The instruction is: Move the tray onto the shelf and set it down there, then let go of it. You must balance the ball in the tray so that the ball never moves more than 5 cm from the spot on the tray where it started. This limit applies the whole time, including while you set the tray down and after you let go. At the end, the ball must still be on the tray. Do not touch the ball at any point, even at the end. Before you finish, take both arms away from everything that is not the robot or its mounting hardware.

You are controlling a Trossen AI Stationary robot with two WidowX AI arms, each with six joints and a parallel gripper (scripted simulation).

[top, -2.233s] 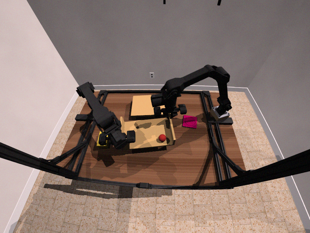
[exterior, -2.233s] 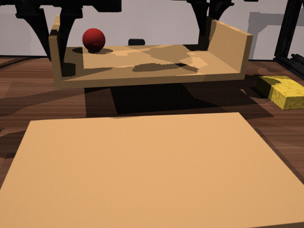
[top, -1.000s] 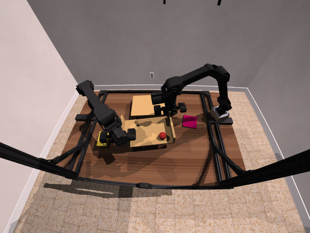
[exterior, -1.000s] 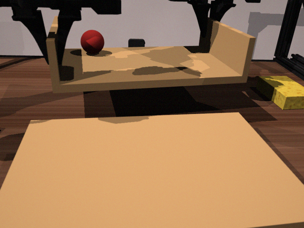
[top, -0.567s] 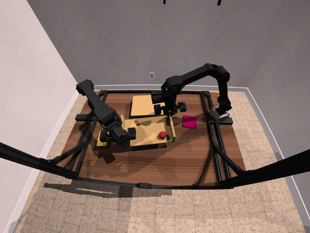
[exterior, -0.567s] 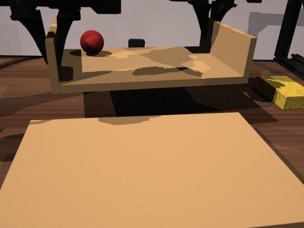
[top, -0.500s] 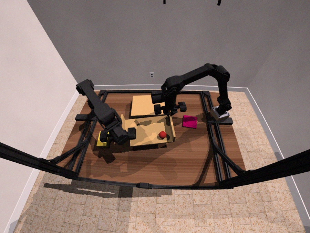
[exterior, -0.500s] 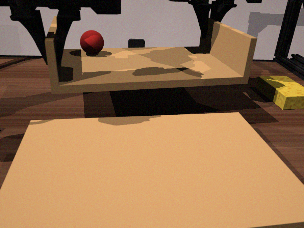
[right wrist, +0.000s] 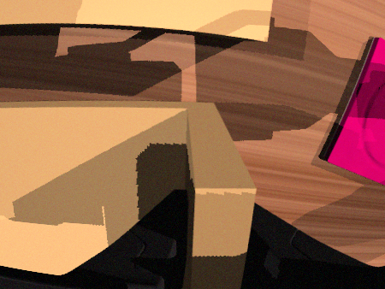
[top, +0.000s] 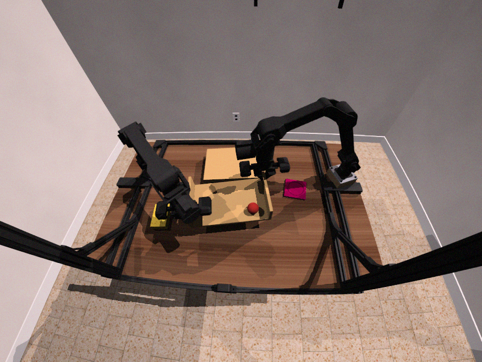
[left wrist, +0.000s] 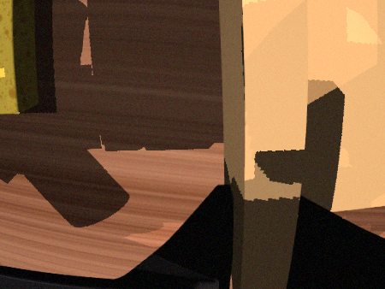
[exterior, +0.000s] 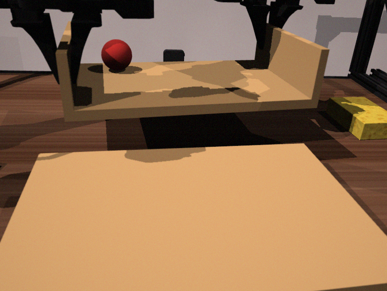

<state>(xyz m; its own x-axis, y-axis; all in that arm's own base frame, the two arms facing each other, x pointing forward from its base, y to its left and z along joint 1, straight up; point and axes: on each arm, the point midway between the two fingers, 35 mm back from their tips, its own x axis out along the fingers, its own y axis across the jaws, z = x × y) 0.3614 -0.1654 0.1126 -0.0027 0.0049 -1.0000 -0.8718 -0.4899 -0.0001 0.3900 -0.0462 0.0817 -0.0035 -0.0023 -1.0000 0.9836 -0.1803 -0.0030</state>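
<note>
My right gripper is now 130 mm past the red ball, 40 mm to the right of it and 40 mm above it. Also, from my right hand: tan tray (130 mm to the left, 90 mm behind, 50 mm below); yellow sponge (440 mm to the left, 150 mm behind, 130 mm below); magenta square object (160 mm to the right, 140 mm below, 30 mm ahead).
</note>
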